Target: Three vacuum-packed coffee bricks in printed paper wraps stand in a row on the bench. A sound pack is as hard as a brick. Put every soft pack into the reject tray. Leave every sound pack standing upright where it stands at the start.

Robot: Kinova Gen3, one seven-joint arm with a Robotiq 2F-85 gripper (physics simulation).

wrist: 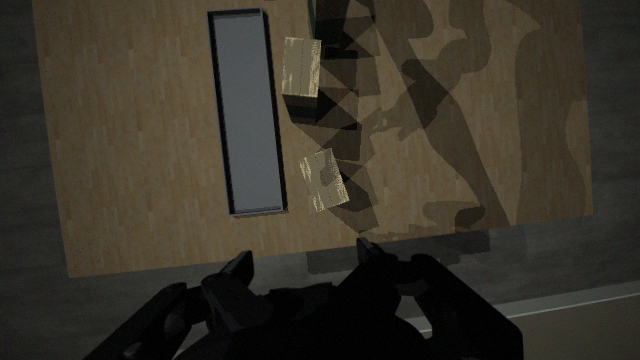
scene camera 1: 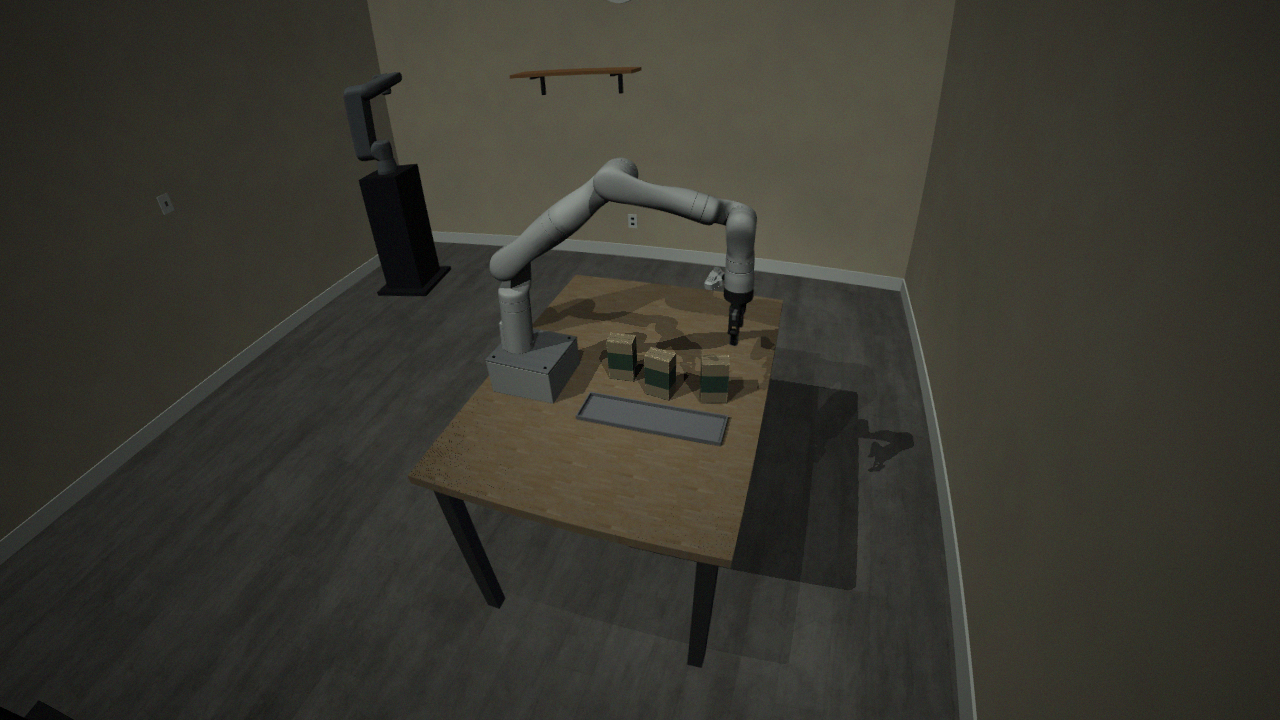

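Seen in the pictures: gripper, between the fingertips: [wrist: 305, 255] [scene camera 1: 736, 335]; arm's base, origin of its link: [scene camera 1: 519, 345].
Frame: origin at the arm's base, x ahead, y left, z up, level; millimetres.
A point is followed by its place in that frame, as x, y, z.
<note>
Three upright coffee packs with cream paper and a green band stand in a row on the bench. The left pack [scene camera 1: 622, 357] {322, 10, -29} stands nearest the robot base; a sliver of its green side shows at the wrist view's top edge. The middle pack [scene camera 1: 660, 374] {445, -64, -27} [wrist: 301, 67] {441, -38, 23} is slightly turned. The right pack [scene camera 1: 714, 379] {600, -72, -28} [wrist: 324, 180] {600, -47, 23} stands nearest the bench's right edge. The long grey reject tray [scene camera 1: 653, 419] {435, -162, -114} [wrist: 247, 115] {435, -159, -114} lies in front of the row and holds no pack. My gripper [scene camera 1: 734, 340] {650, -84, 132} [wrist: 305, 255] {650, -84, 132} is open and empty, above the bench behind the right pack.
The wooden bench [scene camera 1: 581, 488] {289, -437, -116} [wrist: 125, 150] {441, -420, -117} carries the grey robot base [scene camera 1: 528, 376] {62, -113, -28} at its left side. Arm shadows fall across the bench behind the packs. A black pedestal [scene camera 1: 400, 228] stands on the floor at the back left. A wooden shelf [scene camera 1: 575, 71] hangs on the back wall.
</note>
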